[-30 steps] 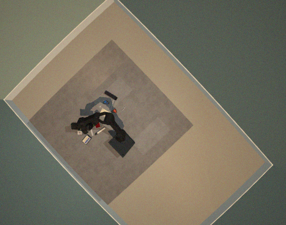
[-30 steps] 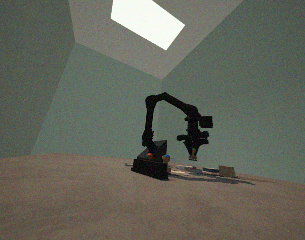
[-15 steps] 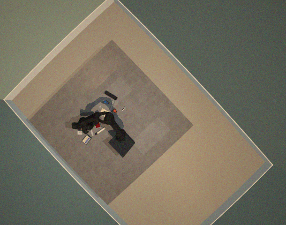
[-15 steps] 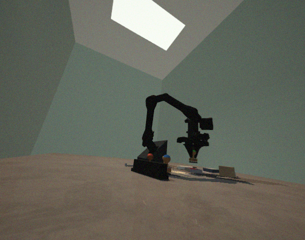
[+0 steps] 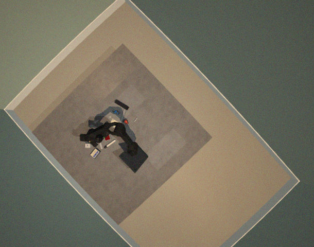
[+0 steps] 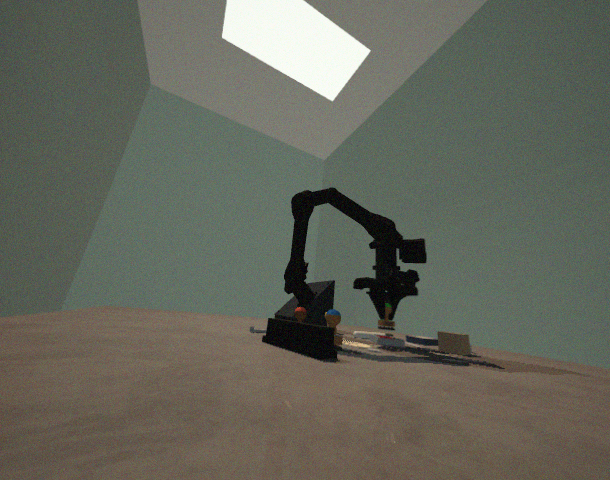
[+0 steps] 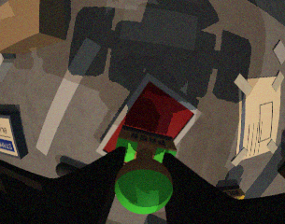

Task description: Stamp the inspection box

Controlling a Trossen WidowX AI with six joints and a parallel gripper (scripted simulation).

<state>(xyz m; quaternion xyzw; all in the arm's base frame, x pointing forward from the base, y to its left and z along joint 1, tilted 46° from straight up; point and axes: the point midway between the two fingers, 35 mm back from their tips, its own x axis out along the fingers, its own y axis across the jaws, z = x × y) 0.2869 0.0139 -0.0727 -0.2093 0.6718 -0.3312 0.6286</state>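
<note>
Right now my gripper tip is 5 cm above the red ink pad. Also, from my gripper tip: grey ruler 2 cm ahead, 9 cm to the left, 6 cm below; green-knobbed stamp right at my gripper tip; white marker 7 cm behind, 6 cm to the left, 5 cm below.
</note>
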